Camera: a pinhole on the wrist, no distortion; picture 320 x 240 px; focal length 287.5 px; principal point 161.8 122.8 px. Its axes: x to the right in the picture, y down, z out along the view. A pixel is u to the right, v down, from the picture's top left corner.
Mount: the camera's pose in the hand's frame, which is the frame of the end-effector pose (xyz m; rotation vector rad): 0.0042 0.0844 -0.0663 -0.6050 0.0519 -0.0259
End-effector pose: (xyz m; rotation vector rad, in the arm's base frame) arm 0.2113 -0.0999 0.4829 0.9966 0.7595 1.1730
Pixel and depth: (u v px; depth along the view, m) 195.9 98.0 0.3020
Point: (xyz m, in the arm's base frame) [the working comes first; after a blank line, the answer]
In the camera's frame: 0.0358 -0.0261 0.3020

0.3100 -0.0709 0.7744
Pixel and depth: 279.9 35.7 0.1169
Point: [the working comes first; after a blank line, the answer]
In the camera's frame: 0.0480 -0.0354 0.1169

0.2224 -0.0447 0.6128
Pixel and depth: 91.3 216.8 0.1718
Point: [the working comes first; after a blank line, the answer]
In the camera's frame: -0.0421 0.0562 0.1718

0.1566 -0.1187 0.7114
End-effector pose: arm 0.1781 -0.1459 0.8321 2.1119 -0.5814 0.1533
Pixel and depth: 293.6 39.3 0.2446
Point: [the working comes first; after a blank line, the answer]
In the camera's frame: 0.1121 -0.0710 0.2446

0.1997 -0.4047 0.8957
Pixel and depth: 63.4 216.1 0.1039
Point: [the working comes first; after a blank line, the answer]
In the camera's frame: -0.0356 0.0337 0.1039

0.0764 -0.2200 0.9528
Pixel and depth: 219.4 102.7 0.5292
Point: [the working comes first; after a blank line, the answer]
In the camera's frame: 0.1060 -0.0370 0.5292

0.0982 -0.6719 0.9175
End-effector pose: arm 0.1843 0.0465 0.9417 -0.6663 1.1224 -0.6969
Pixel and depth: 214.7 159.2 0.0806
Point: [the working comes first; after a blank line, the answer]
In the camera's frame: 0.0148 0.0102 0.0806

0.2065 0.1120 0.8198
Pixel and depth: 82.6 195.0 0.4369
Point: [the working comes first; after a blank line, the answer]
In the camera's frame: -0.1204 0.1097 0.4369

0.4500 0.4085 0.7308
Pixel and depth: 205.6 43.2 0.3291
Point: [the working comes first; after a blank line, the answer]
In the camera's frame: 0.0501 -0.0911 0.3291

0.4755 0.1411 0.8252
